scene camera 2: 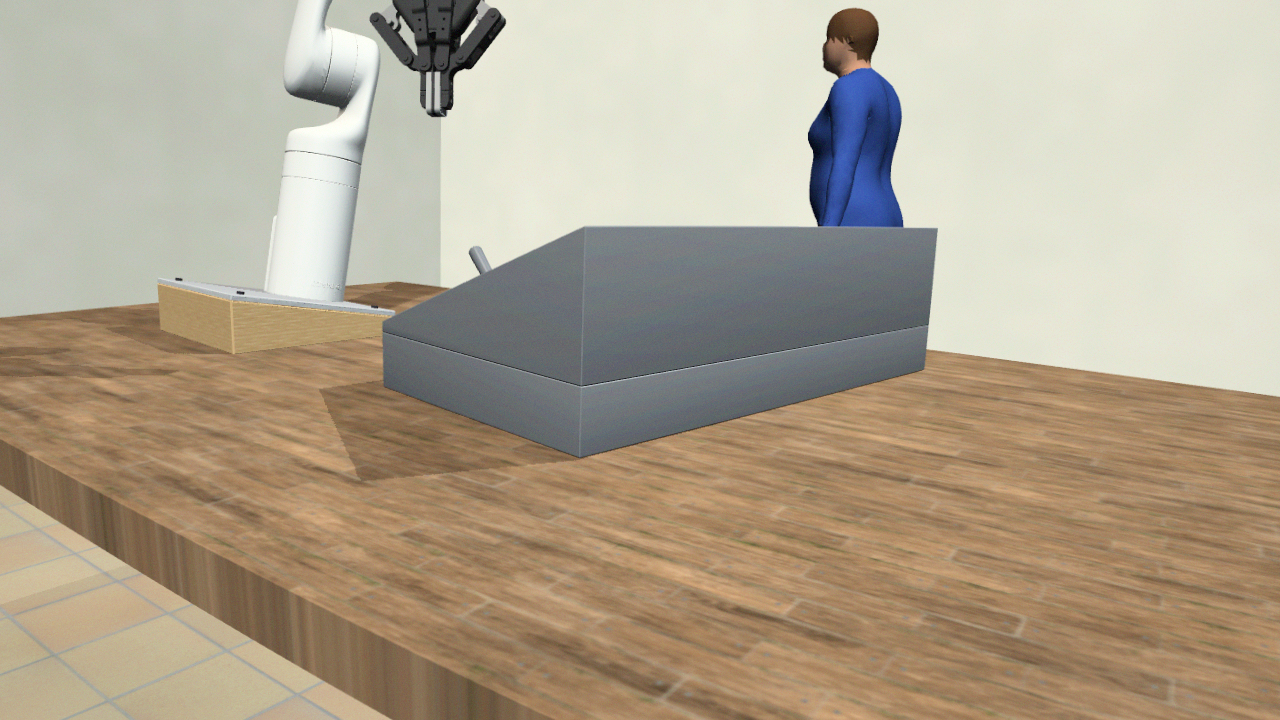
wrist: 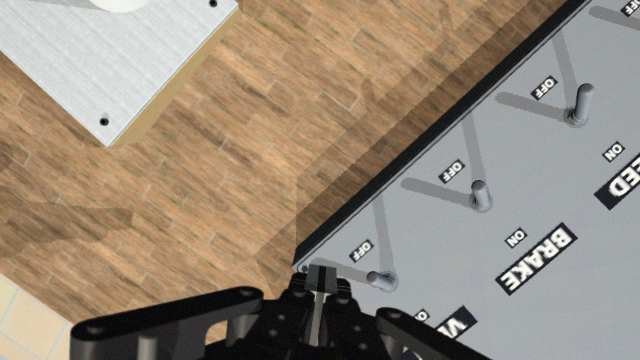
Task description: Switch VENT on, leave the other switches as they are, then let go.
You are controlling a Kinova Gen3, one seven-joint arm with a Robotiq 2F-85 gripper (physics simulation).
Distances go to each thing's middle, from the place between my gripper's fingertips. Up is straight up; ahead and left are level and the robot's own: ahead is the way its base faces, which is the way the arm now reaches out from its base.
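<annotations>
I am looking at the grey switch panel (scene camera 2: 609, 336), which sits 160 mm below my hand. It is also 140 mm to the left of my hand and 190 mm ahead of it.
</annotations>
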